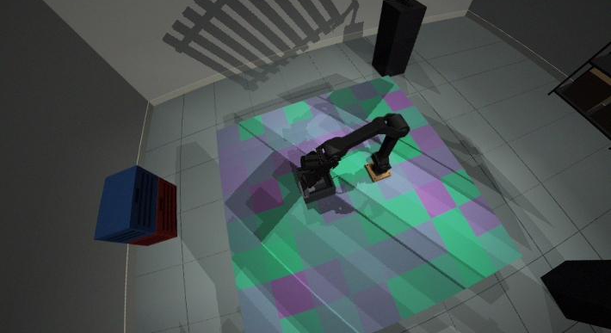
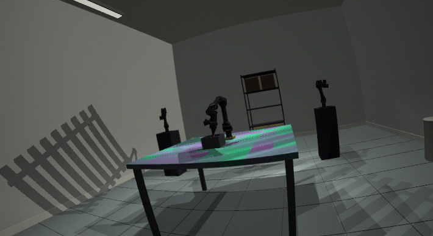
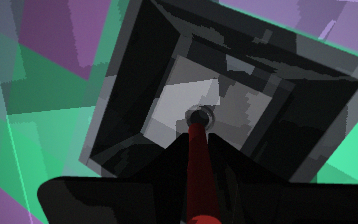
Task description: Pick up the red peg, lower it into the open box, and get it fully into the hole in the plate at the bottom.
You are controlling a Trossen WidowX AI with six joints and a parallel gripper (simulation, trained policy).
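My gripper tip is 10 mm past the red peg, 10 mm to the right of it and 10 mm below it. Round my gripper tip: dark box: 10 mm ahead, 80 mm below; light grey plate: 10 mm ahead, 60 mm below.
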